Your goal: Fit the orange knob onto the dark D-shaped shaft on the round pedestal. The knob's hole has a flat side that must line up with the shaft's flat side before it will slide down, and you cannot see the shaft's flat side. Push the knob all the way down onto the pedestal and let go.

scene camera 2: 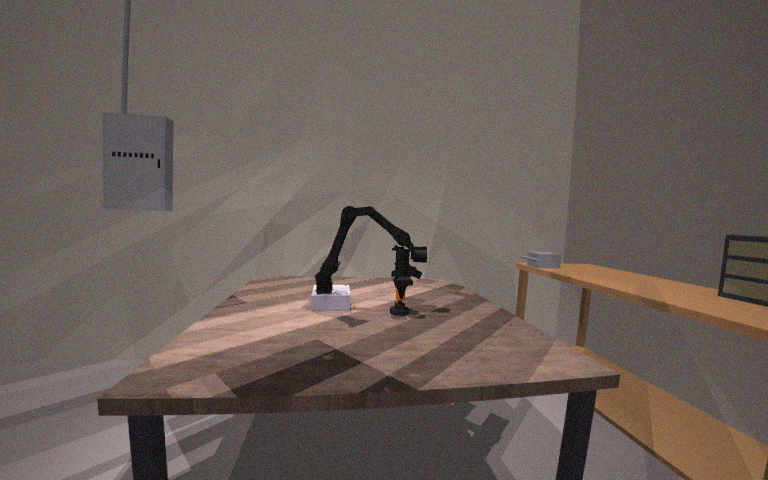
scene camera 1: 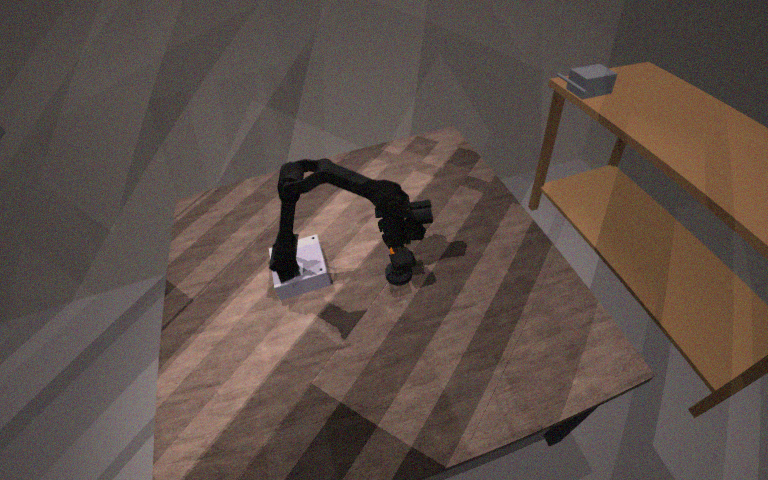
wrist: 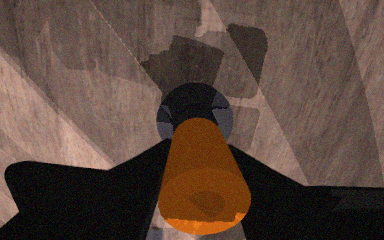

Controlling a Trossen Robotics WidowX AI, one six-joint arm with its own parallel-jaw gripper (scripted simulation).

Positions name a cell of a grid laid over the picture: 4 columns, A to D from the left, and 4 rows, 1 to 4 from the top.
Observation:
My gripper (scene camera 1: C3) holds an orange knob (wrist: C4). I also see a round pedestal (wrist: B2).
My gripper also shows in the wrist view (wrist: C3).

